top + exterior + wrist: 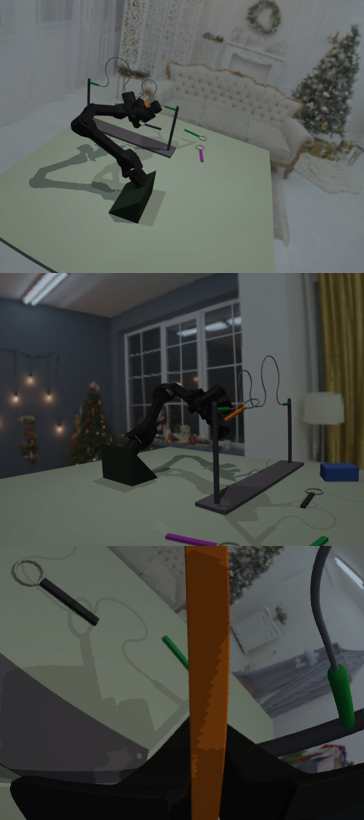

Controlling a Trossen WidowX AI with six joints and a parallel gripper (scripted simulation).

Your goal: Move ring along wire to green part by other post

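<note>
Now: gripper tip 18 cm to the right of the wire rig, 3 cm short of it and 2 cm below it.
</note>
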